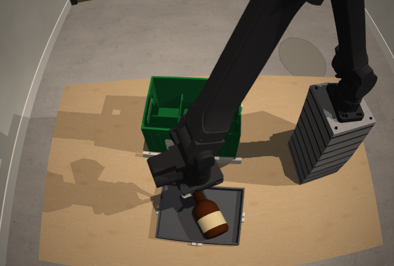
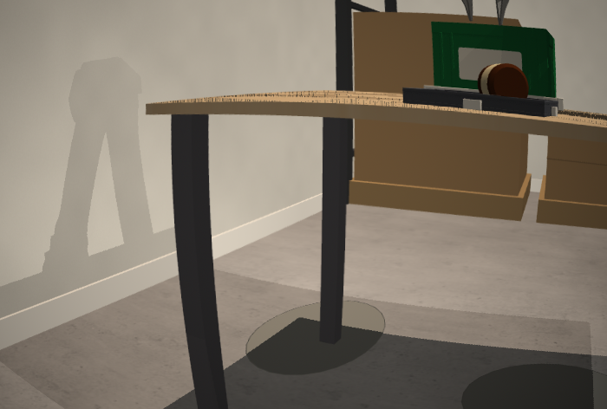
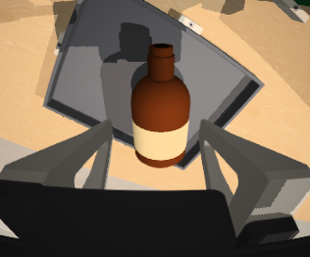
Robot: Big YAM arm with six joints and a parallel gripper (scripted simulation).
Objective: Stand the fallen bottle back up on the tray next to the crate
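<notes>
The brown bottle lies 120 mm below my hand, 50 mm to the left of it and 20 mm behind it. From my hand the other things lie so: dark tray (150 mm below, 40 mm to the left); then green crate (250 mm to the right, 80 mm below, 10 mm behind).
</notes>
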